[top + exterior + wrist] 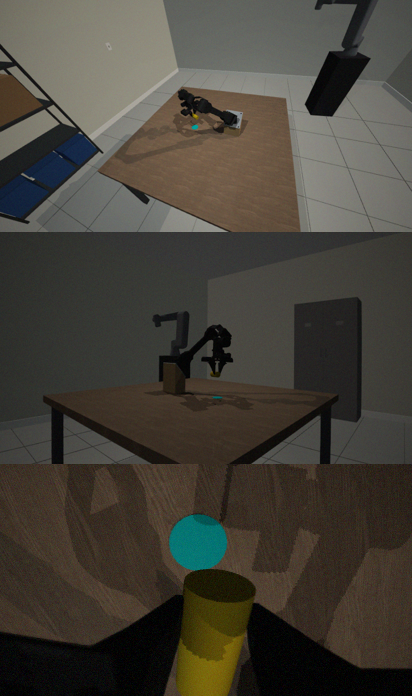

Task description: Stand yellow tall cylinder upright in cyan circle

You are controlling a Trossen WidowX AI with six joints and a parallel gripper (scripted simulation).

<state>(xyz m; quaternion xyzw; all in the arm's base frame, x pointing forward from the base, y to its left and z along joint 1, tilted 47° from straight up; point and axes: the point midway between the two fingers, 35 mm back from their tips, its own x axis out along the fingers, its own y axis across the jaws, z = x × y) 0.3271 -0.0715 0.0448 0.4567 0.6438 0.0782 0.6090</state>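
My gripper tip is now 1 cm to the right of the cyan circle and 14 cm above it. The rest, counted from my gripper tip: yellow tall cylinder: 2 cm behind, 1 cm to the left.
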